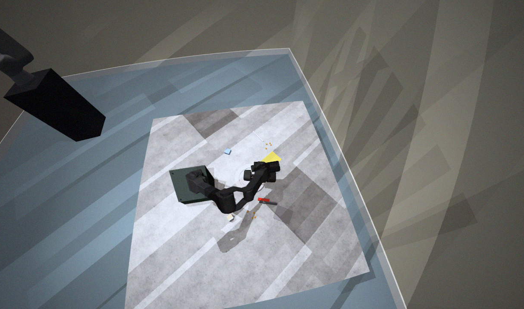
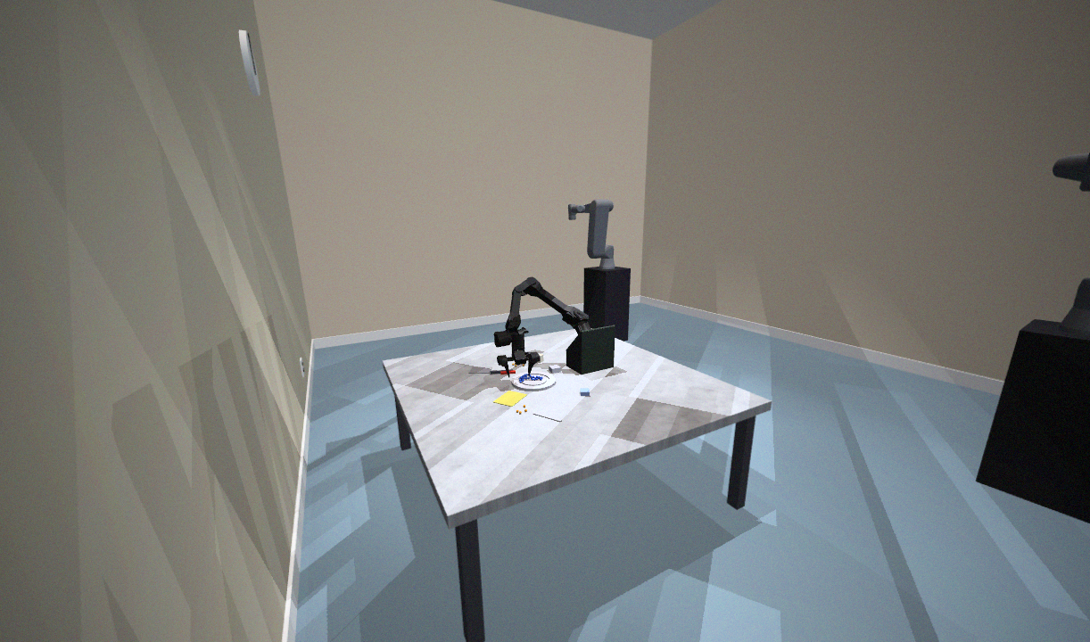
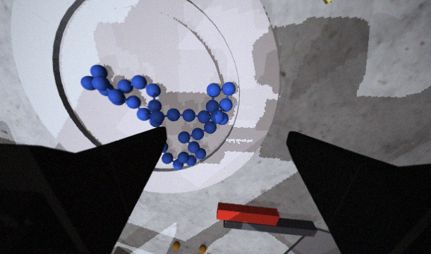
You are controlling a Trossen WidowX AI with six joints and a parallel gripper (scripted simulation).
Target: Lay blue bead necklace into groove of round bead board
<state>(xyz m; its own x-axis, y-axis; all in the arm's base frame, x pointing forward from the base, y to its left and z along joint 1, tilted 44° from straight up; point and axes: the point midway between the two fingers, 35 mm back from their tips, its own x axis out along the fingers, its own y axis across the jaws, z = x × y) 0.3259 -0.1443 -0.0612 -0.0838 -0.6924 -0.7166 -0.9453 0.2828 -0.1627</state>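
My gripper tip is 5 cm past the round white bead board, 4 cm to the right of it and 2 cm above it. The rest, counted from my gripper tip: grey square: 8 cm ahead, 23 cm to the right, 3 cm below; then yellow sheet: 12 cm ahead, 13 cm to the left, 3 cm below; then grey tool: 13 cm to the right, 2 cm below.
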